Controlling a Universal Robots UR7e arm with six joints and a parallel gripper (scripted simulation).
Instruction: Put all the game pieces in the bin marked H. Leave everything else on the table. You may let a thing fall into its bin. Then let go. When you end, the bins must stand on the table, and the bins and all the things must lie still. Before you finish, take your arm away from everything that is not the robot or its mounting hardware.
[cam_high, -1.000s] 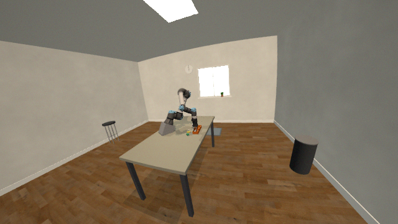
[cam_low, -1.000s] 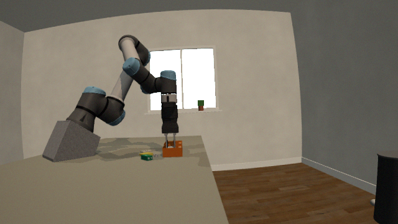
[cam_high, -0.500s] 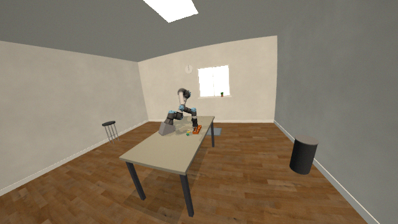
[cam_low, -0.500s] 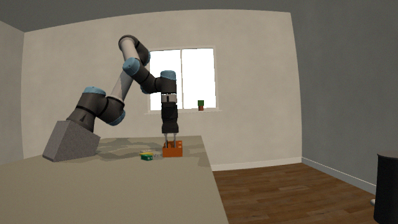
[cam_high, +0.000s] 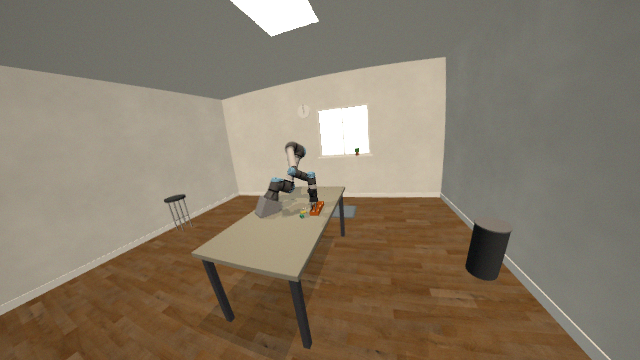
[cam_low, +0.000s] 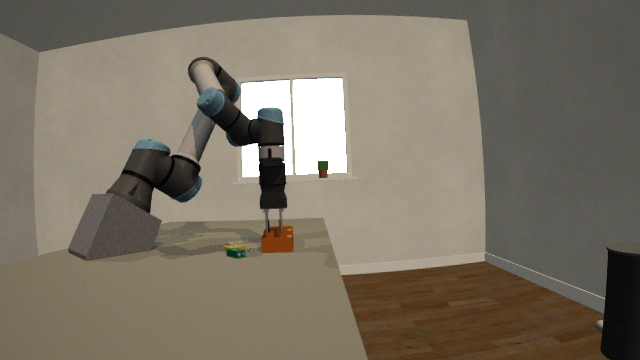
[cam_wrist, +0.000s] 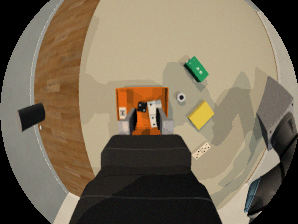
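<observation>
My gripper is now 1 cm short of the dark piece and 5 cm above it. Round my hand: orange bin (1 cm behind, 8 cm to the left, 4 cm below); then grey thing (6 cm behind, 3 cm to the right, 6 cm below); then white domino (2 cm behind, 1 cm to the left, 5 cm below).
</observation>
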